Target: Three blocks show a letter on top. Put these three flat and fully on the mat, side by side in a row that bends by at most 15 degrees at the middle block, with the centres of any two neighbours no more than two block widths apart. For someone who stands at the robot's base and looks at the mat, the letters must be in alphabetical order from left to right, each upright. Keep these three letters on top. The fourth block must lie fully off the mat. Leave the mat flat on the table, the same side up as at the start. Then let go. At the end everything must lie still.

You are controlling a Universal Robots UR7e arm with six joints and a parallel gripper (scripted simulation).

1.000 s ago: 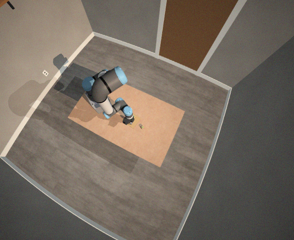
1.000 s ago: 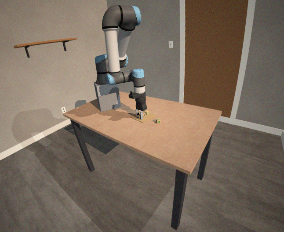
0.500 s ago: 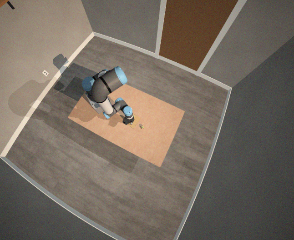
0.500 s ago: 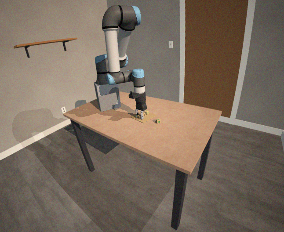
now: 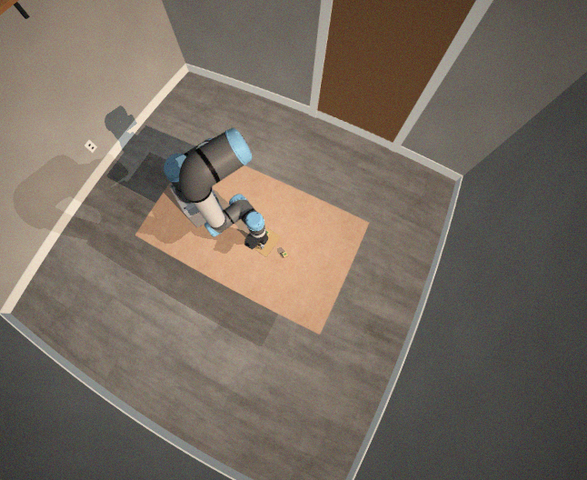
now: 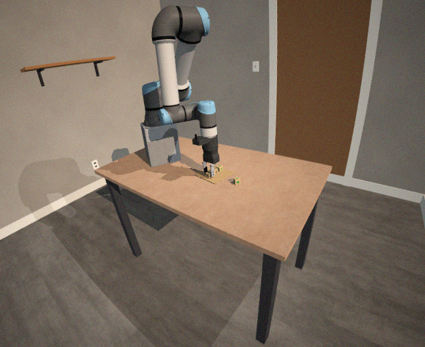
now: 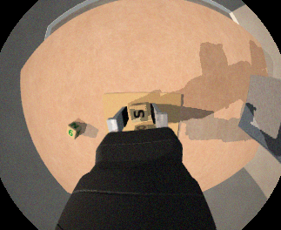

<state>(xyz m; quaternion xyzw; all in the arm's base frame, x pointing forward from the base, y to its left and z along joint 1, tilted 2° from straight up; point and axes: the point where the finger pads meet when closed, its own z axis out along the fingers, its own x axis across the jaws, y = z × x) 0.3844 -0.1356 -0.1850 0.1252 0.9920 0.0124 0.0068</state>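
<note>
The tan mat is 1 cm ahead of my hand, 4 cm to the left of it and 3 cm below it.
</note>
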